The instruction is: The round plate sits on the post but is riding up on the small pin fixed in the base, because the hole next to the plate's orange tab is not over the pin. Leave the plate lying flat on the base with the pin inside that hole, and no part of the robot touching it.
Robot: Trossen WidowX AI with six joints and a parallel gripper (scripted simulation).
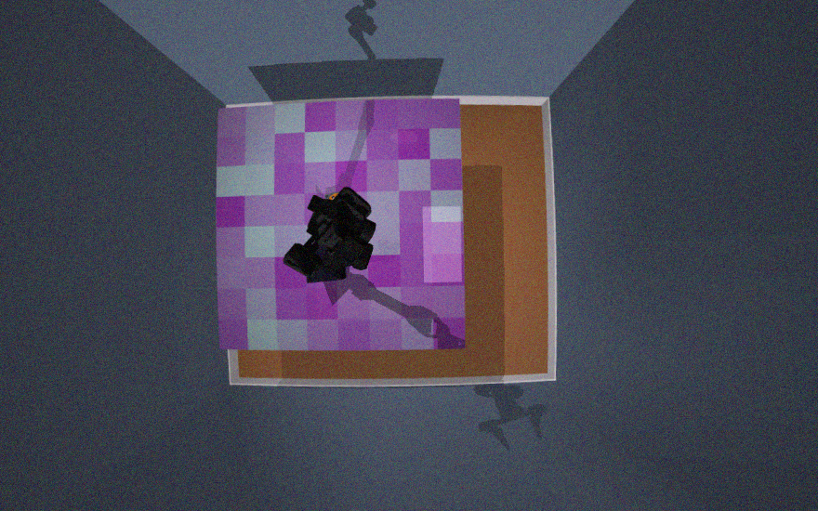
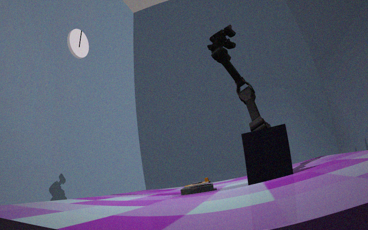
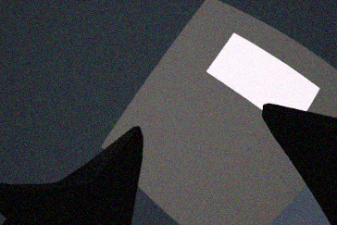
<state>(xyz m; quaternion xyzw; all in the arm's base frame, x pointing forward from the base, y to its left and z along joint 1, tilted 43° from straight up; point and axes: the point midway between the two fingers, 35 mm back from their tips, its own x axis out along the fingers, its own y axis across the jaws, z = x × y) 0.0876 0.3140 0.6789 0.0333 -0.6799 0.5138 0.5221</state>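
My gripper tip is 820 mm above the round plate, 270 mm short of it and 190 mm to the right of it. From my gripper tip the other things lie so: grey square base (830 mm below, 290 mm ahead, 180 mm to the left).
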